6 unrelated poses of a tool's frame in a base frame.
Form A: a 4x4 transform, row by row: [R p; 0 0 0 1], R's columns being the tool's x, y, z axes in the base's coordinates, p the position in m. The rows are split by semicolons.
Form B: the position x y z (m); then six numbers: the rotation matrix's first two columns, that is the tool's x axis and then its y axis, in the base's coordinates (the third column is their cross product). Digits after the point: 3 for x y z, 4 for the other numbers.
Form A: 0.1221, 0.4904, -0.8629, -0.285; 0.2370, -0.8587, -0.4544, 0.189; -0.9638, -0.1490, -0.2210, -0.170; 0, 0, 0, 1
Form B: -0.285, 0.189, -0.170, 0.1221, 0.2370, -0.9638, 0.4904, -0.8587, -0.1490
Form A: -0.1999, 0.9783, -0.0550, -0.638; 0.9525, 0.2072, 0.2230, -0.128; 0.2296, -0.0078, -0.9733, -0.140; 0, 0, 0, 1
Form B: -0.638, -0.128, -0.140, -0.1999, 0.9525, 0.2296, 0.9783, 0.2072, -0.0078
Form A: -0.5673, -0.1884, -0.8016, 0.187; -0.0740, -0.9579, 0.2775, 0.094; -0.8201, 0.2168, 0.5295, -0.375; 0, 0, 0, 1
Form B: 0.187, 0.094, -0.375, -0.5673, -0.0740, -0.8201, -0.1884, -0.9579, 0.2168
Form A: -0.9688, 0.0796, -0.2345, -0.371; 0.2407, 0.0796, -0.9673, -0.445; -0.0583, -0.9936, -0.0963, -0.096; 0, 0, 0, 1
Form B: -0.371, -0.445, -0.096, -0.9688, 0.2407, -0.0583, 0.0796, 0.0796, -0.9936
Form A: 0.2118, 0.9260, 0.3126, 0.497; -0.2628, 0.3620, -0.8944, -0.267; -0.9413, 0.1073, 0.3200, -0.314; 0, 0, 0, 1
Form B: 0.497, -0.267, -0.314, 0.2118, -0.2628, -0.9413, 0.9260, 0.3620, 0.1073
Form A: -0.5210, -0.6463, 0.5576, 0.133; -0.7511, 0.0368, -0.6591, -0.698; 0.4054, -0.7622, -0.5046, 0.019; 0, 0, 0, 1
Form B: 0.133, -0.698, 0.019, -0.5210, -0.7511, 0.4054, -0.6463, 0.0368, -0.7622
